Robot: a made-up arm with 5 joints.
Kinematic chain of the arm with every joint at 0, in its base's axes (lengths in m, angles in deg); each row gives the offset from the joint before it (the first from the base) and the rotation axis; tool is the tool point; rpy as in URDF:
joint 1: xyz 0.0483 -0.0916 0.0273 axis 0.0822 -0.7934 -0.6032
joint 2: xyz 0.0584 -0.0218 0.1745 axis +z
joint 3: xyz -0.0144 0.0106 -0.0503 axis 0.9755 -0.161 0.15
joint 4: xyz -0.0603 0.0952 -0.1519 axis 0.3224 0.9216 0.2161
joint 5: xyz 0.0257 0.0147 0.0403 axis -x
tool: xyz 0.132 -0.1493 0.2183 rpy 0 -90 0
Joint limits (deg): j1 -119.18..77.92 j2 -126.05..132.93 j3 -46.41..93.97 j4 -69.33..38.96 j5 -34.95..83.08
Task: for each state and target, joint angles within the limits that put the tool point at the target. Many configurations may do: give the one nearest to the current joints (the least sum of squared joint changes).
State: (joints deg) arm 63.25 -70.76 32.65 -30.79 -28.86
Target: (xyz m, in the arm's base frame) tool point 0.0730 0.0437 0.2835
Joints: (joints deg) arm 51.91 -122.72 27.07 -60.50 -22.70
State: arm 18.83 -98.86 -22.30 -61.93 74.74
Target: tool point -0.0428 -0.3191 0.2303
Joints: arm 48.26 -123.29 -34.76 -4.45 32.99
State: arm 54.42 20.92 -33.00 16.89 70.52
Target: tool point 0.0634 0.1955 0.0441
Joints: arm 52.92 42.30 -28.86 -20.48 83.08
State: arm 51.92 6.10 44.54 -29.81 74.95
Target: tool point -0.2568 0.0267 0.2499
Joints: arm 63.15 8.84 45.04 -31.07 50.52
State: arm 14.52 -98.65 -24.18 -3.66 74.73
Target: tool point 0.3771 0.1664 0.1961
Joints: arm -15.05 -66.16 3.15 -49.92 70.41
